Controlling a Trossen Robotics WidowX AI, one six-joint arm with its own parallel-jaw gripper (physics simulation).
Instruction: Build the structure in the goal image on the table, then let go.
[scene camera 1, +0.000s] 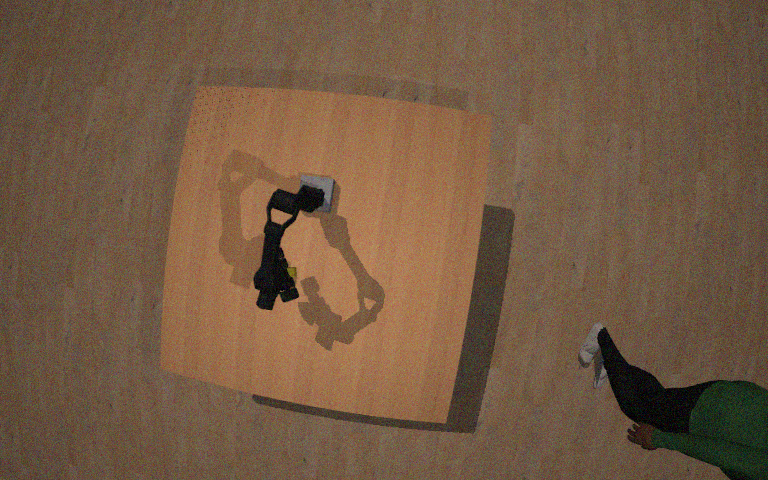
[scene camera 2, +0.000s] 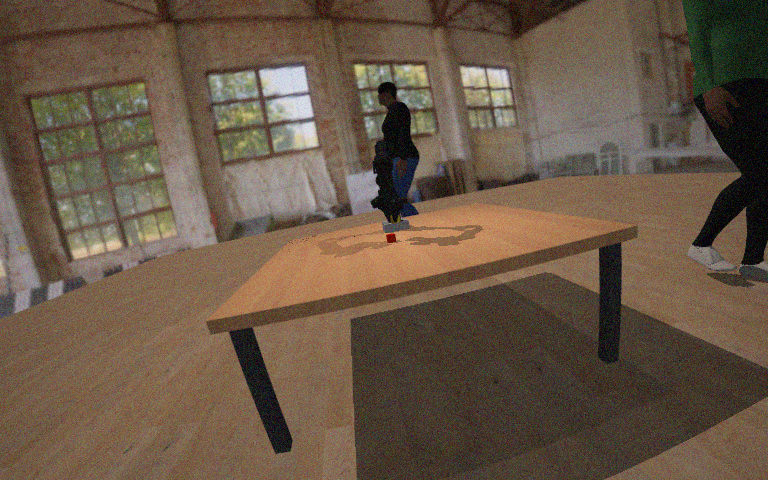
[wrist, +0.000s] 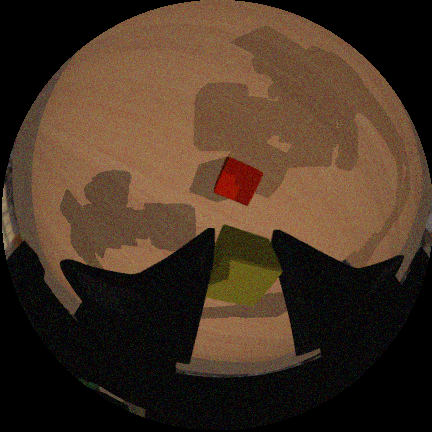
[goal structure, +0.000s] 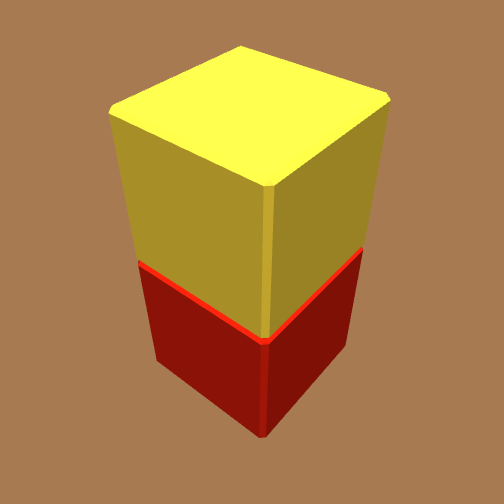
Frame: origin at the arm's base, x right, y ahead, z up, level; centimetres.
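Seen in the pictures: gripper, fingertip midpoint: (scene camera 1: 288, 272) (scene camera 2: 392, 222) (wrist: 243, 235); arm's base at its link origin: (scene camera 1: 314, 198).
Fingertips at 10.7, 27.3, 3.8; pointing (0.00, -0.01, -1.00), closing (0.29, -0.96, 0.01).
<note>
Offsets run from my fingertips to a thing's top centre, as dx, dy, dz. Level surfaces: height alone.
A yellow cube @(-1.5, -0.2, +2.8) (scene camera 1: 291, 271) (scene camera 2: 398, 218) (wrist: 245, 286) is between the two black fingers of my gripper (wrist: 243, 235), which is shut on it and holds it raised above the table. A red cube @(+2.2, +0.7, -4.8) (scene camera 2: 391, 238) (wrist: 239, 181) sits on the wooden table @(dz -8.0) (scene camera 1: 407, 169) (scene camera 2: 509, 226), lower than the held cube and apart from it. In the wrist view the red cube is just beyond the fingertips. It does not show in scene camera 1, where the arm covers part of the table. The fingers partly hide the yellow cube's sides.
The arm's grey base plate (scene camera 1: 325, 182) (scene camera 2: 395, 226) is on the table. Dark arm shadows fall across the tabletop around the cubes. A person in green (scene camera 1: 730, 407) (scene camera 2: 727, 45) and another in black (scene camera 2: 399, 127) are beyond the table.
</note>
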